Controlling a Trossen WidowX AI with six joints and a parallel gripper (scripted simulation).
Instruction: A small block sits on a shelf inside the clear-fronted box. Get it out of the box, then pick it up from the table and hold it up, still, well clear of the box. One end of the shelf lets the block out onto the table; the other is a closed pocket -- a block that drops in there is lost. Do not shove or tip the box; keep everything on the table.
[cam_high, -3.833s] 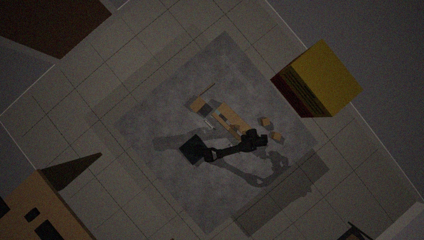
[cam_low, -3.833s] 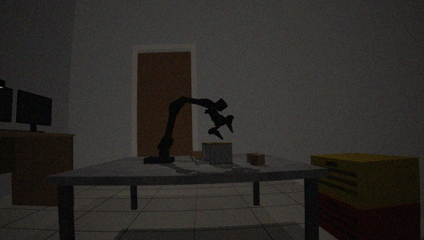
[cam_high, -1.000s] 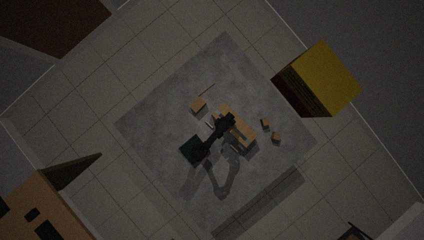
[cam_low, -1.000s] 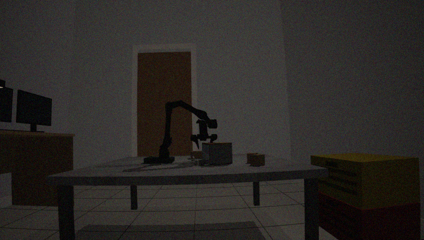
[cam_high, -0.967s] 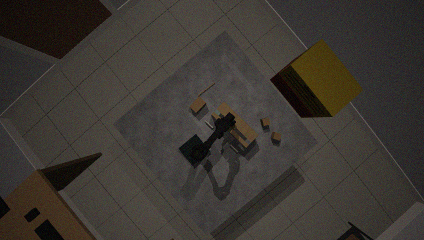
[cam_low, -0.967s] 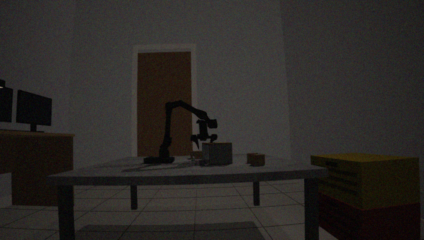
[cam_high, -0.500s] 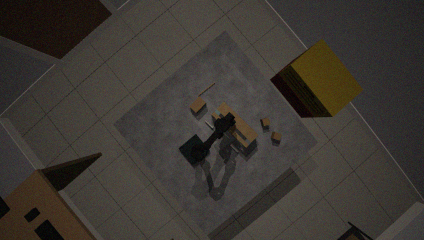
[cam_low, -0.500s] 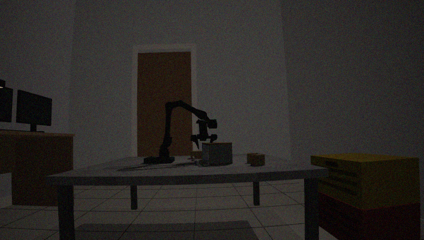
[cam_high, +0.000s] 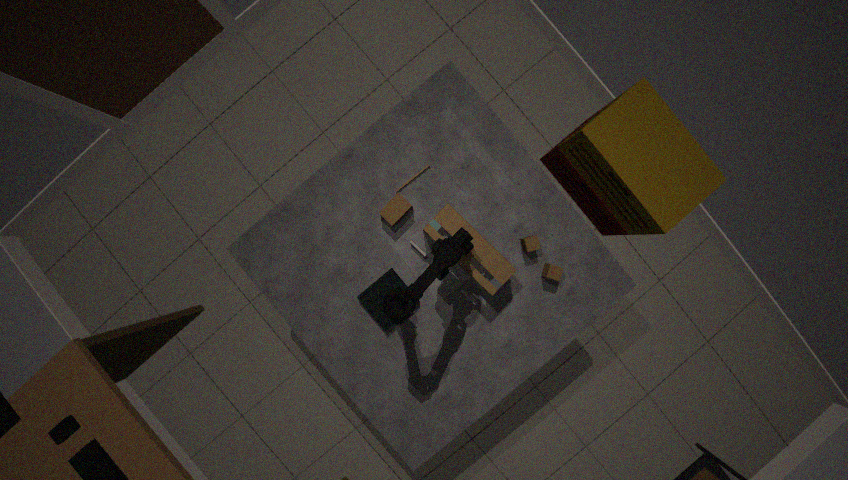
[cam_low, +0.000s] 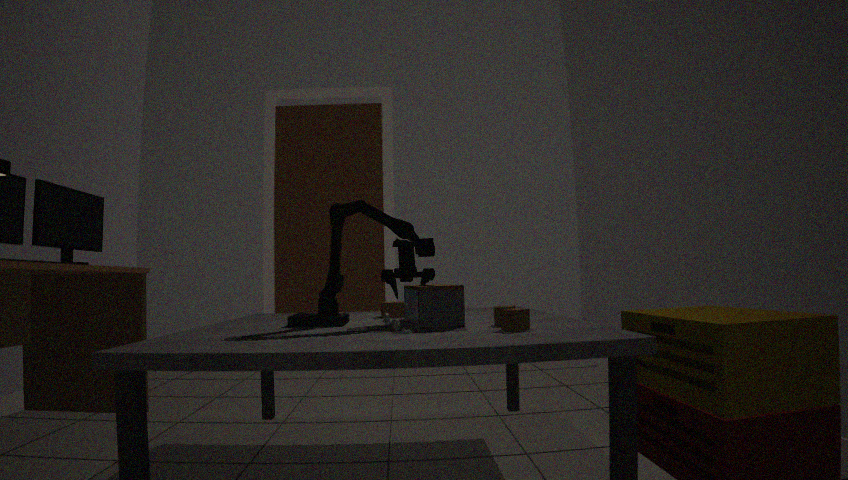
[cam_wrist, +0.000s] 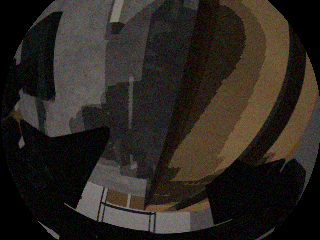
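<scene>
Now: gripper tip 5 cm short of the small tan block and 2 cm to the left of it. The rest, counted from my gripper tip: clear-fronted box 4 cm ahead, 2 cm below; then larger tan block 33 cm to the left, 6 cm below, 5 cm behind.
</scene>
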